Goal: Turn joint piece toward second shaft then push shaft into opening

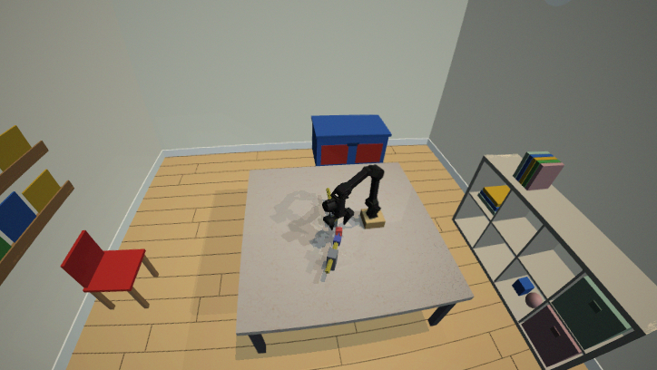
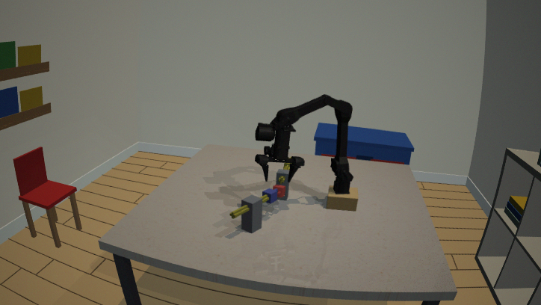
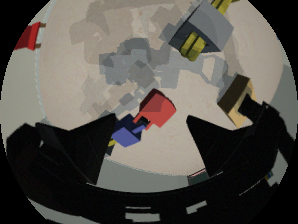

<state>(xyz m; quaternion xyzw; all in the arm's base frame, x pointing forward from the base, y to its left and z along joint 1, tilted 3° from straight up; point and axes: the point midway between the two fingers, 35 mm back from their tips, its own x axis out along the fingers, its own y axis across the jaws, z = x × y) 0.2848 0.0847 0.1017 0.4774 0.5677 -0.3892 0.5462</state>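
My gripper tip is 1 cm past the red joint piece, 1 cm to the right of it and 4 cm above it.
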